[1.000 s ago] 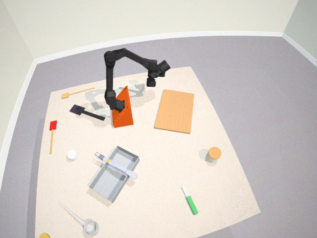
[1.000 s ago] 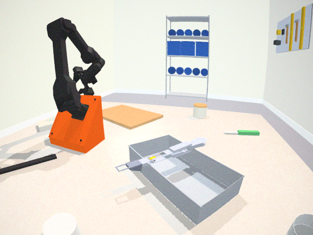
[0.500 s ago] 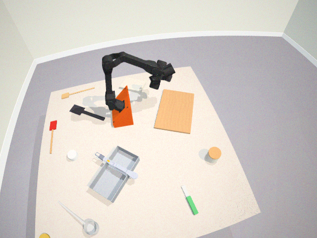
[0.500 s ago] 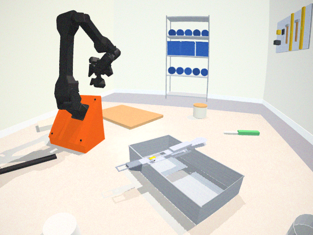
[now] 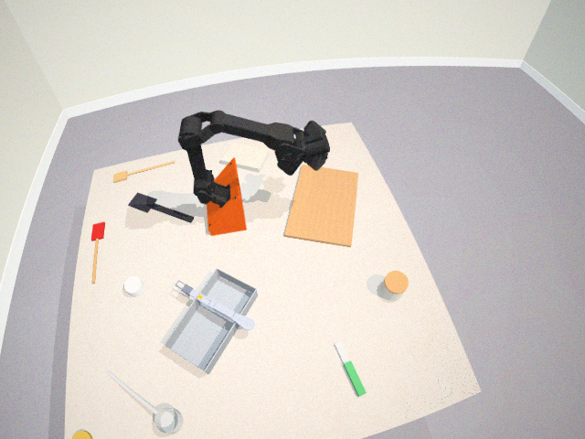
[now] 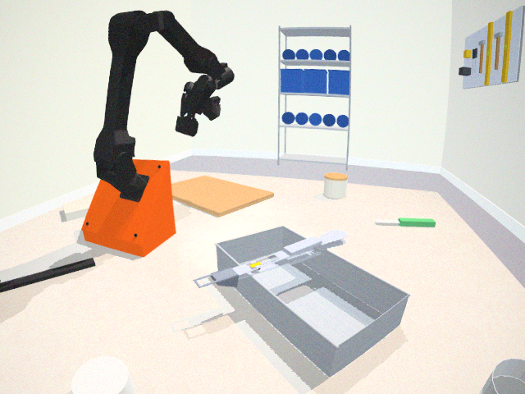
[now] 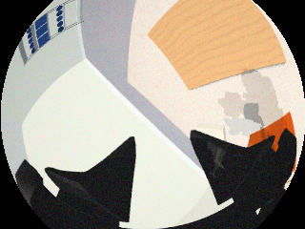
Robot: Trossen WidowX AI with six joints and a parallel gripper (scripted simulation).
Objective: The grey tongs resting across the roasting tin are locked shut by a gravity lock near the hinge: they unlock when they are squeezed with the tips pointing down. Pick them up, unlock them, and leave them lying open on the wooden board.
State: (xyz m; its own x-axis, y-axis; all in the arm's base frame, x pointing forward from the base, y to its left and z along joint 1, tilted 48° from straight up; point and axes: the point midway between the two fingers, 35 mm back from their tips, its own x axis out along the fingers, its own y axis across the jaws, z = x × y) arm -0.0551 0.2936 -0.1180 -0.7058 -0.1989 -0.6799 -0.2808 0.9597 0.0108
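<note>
Right now my gripper tip is 410 mm to the left of the yellow lock piece, 410 mm short of it and 180 mm above it. The rest, counted from my gripper tip: grey roasting tin 480 mm ahead, 380 mm to the right, 220 mm below; then wooden board 240 mm below, 70 mm to the left, 60 mm ahead; then cork-lidded jar 460 mm ahead, 210 mm to the left, 210 mm below.
</note>
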